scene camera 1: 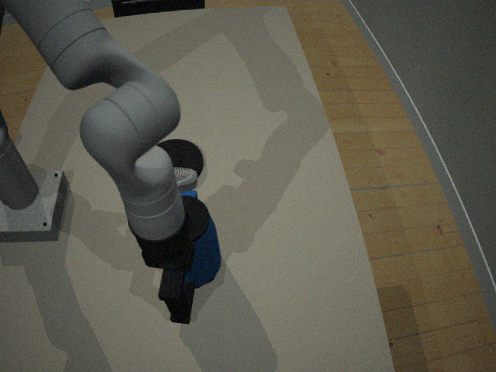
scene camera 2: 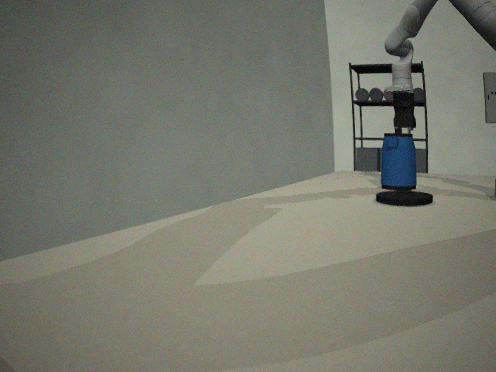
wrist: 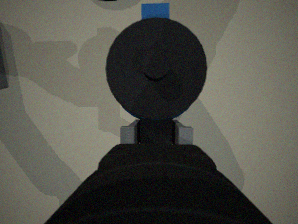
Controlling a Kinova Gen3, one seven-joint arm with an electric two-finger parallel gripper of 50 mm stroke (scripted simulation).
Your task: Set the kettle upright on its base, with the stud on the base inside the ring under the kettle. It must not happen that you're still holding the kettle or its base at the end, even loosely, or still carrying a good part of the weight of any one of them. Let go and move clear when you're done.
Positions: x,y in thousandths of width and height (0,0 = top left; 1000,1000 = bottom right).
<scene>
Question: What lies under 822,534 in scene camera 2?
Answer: A base.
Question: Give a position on a base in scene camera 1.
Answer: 372,415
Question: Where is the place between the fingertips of my gripper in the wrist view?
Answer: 525,574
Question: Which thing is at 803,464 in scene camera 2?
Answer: A blue kettle.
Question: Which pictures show my gripper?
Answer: Scene camera 1, scene camera 2 and the wrist view: all of them.
</scene>
